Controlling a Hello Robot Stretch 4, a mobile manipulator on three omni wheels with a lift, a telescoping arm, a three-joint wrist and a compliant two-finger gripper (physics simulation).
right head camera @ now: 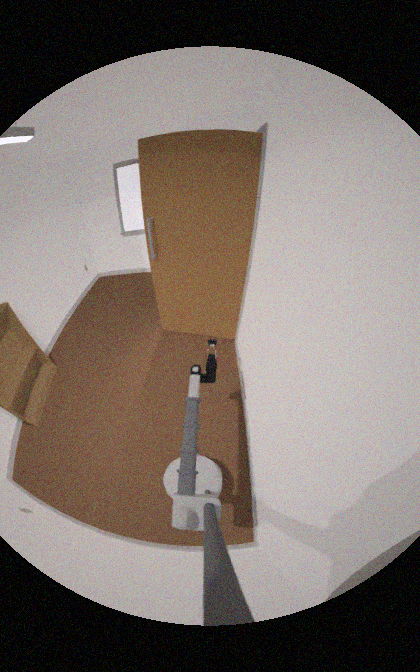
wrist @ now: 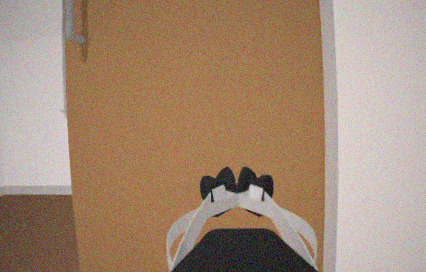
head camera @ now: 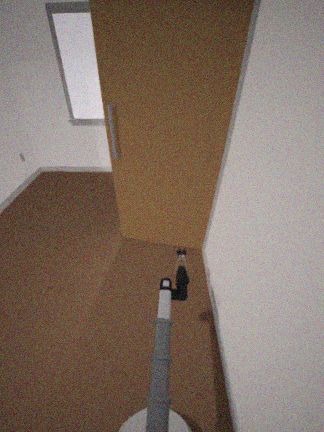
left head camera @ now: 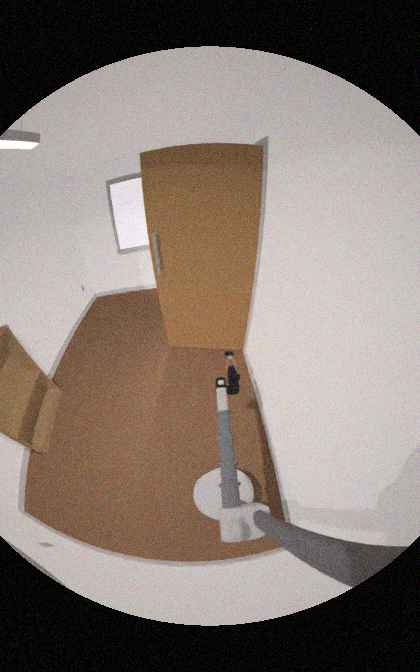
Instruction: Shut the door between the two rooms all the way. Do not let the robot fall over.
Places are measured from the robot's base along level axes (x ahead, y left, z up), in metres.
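Pixels of known places: gripper, between the fingertips: (right head camera: 211,338) (wrist: 236,182) (head camera: 181,249) (left head camera: 228,350).
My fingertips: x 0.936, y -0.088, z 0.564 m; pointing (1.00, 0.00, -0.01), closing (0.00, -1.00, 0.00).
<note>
Ahead of a thing's pixels: the offset from my fingertips to its top centre. "pt": to the spot under its first point.
The orange-brown door (head camera: 165,110) (left head camera: 207,250) (right head camera: 200,235) (wrist: 200,100) stands open, swung out from the wall at its right edge. A grey bar handle @(pt dx +0.615, dy +0.525, dz +0.533 m) (head camera: 114,131) (left head camera: 157,254) (right head camera: 151,238) is upright near its left edge; its lower end @(pt dx +0.568, dy +0.512, dz +0.358 m) (wrist: 75,38) shows at the top left of the wrist view. My gripper (head camera: 181,253) (left head camera: 229,354) (right head camera: 212,343) (wrist: 236,182) is shut and empty, its fingertips together. It is low in front of the door's lower right part. Whether the tips touch the door I cannot tell.
A white wall (head camera: 280,200) (left head camera: 340,300) (right head camera: 325,300) (wrist: 380,135) runs close along the right of the arm. A window (head camera: 80,65) (left head camera: 129,212) (right head camera: 130,197) is behind the door's left edge. A brown wooden piece of furniture @(pt dx -0.470, dy +1.890, dz -0.140 m) (left head camera: 25,400) (right head camera: 22,372) stands at the far left.
</note>
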